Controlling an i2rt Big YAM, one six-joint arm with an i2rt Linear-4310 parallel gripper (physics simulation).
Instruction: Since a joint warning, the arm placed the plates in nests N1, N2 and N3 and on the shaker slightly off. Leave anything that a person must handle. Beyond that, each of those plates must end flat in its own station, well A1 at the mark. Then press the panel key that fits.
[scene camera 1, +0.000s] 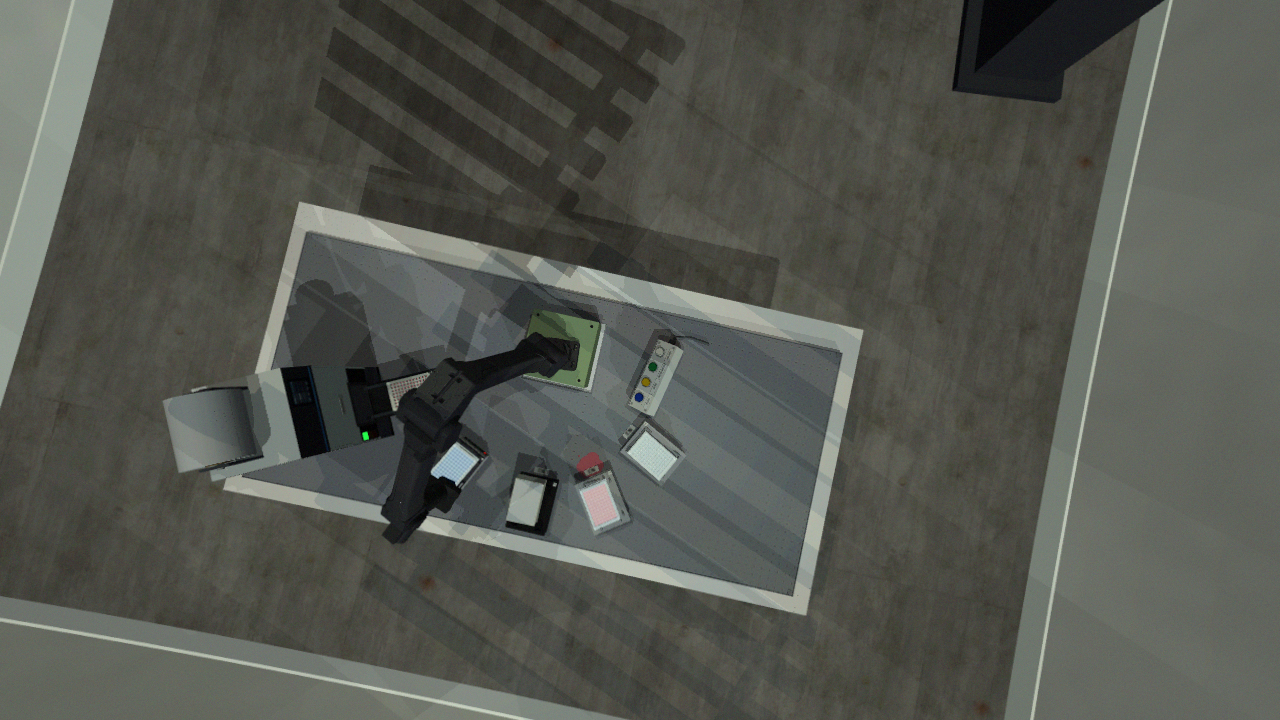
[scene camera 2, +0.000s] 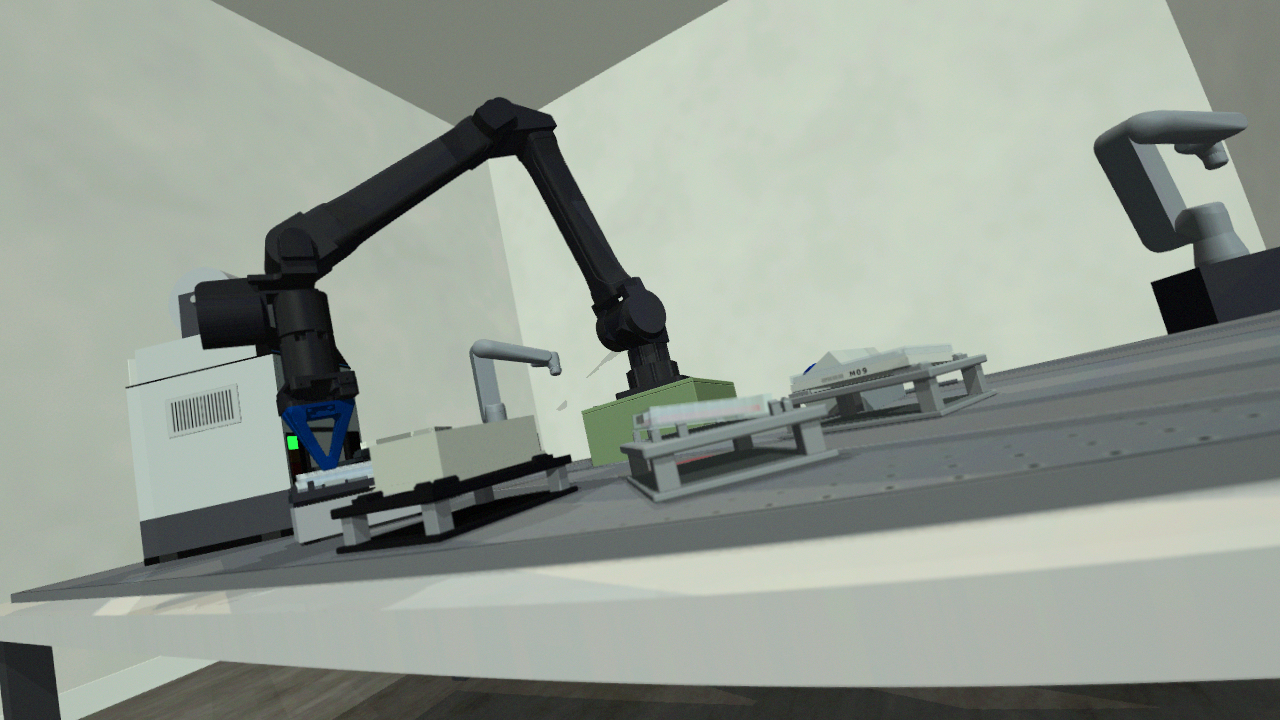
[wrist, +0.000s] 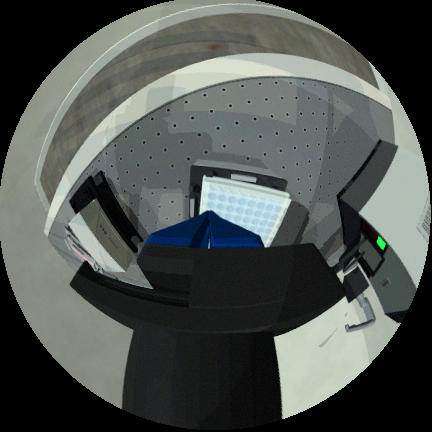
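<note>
My gripper (scene camera 2: 329, 463) (wrist: 209, 216) is shut and empty, its blue fingertips low over the blue-welled plate (scene camera 1: 456, 462) (wrist: 245, 204). That plate lies on the shaker (scene camera 2: 324, 522) (wrist: 196, 174) and looks slightly turned against its rim. A tall beige plate (scene camera 1: 526, 497) (scene camera 2: 483, 454) (wrist: 100, 235) sits on a black nest (scene camera 1: 548, 507). A pink plate (scene camera 1: 600, 500) (scene camera 2: 702, 411) and a white plate (scene camera 1: 652, 452) sit on grey nests; the pink one looks tilted in scene camera 2. Nest numbers and A1 marks are unreadable. The panel (scene camera 1: 639, 410) has white, green, yellow and blue keys.
A large grey-white machine (scene camera 1: 268, 425) (scene camera 2: 201, 447) with a green light stands at the left, a plate (scene camera 1: 409, 391) at its front. The green arm base (scene camera 1: 586, 340) (scene camera 2: 608, 429) stands behind the stations. A red disc (scene camera 1: 588, 462) lies behind the pink plate's nest.
</note>
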